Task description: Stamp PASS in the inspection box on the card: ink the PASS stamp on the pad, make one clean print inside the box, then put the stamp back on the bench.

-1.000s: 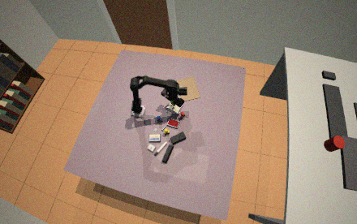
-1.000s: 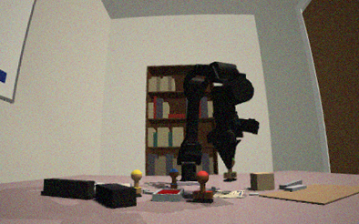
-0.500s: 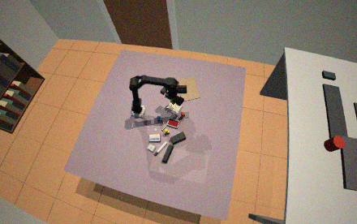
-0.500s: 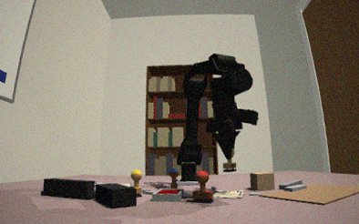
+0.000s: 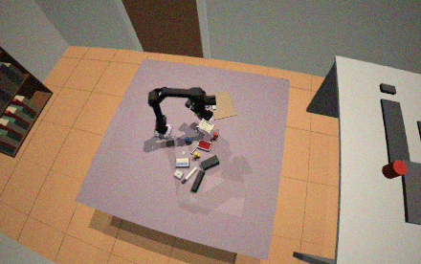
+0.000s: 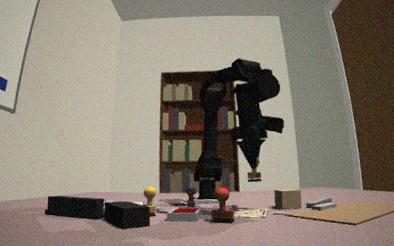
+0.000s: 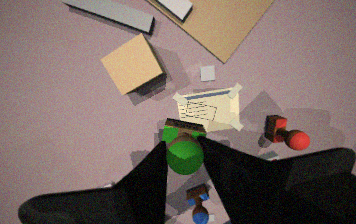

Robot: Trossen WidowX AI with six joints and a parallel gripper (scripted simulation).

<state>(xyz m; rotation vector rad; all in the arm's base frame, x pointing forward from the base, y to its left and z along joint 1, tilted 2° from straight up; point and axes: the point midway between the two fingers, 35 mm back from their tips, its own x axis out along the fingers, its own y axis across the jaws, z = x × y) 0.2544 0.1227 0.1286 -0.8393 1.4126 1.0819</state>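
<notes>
The tan block lies 30 mm behind my gripper tip, 90 mm to the left of it and 80 mm below it. From my gripper tip the other things lie so: red-knobbed stamp (130 mm ahead, 90 mm to the right, 90 mm below); then green-knobbed stamp (10 mm below); then cream card (40 mm ahead, 20 mm to the right, 110 mm below).
</notes>
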